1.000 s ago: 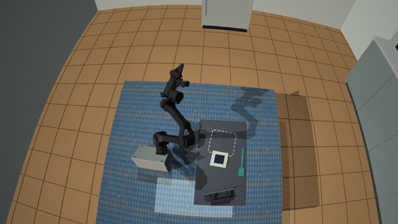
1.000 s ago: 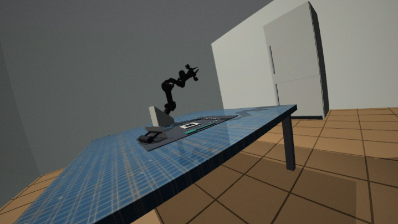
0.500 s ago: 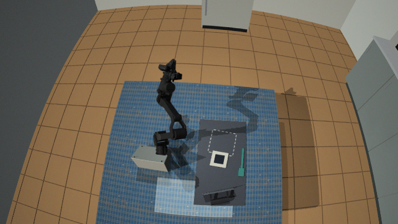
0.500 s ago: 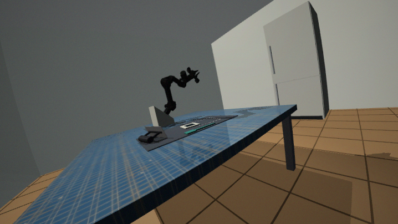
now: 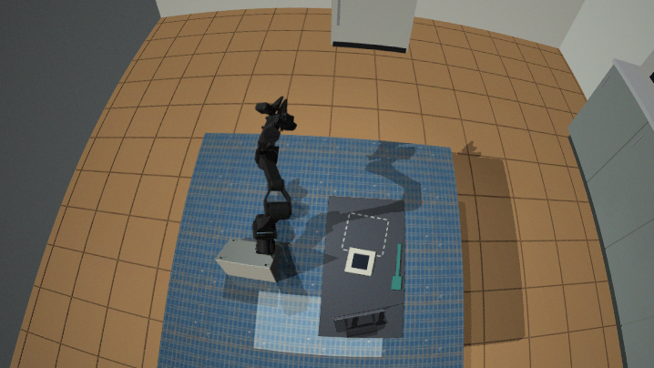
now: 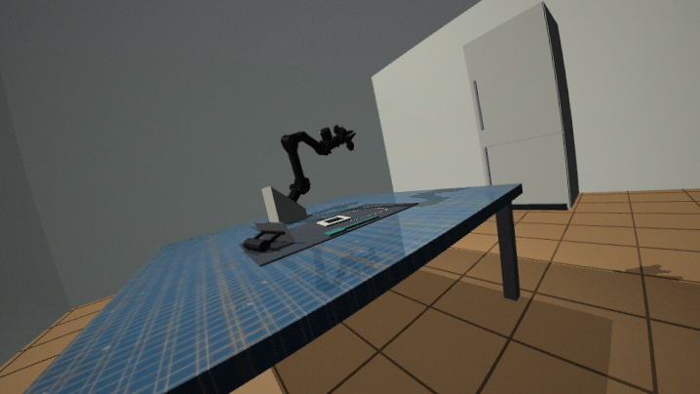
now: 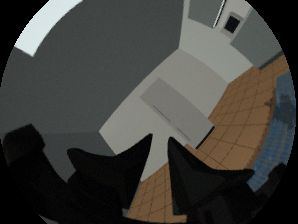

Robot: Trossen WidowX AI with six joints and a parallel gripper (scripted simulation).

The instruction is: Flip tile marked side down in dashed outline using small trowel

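Now: the teal trowel 51 cm to the right of my gripper tip, 51 cm ahead of it and 43 cm below it. From my gripper tip the other things lie so: white tile (47 cm to the right, 43 cm below, 35 cm ahead).
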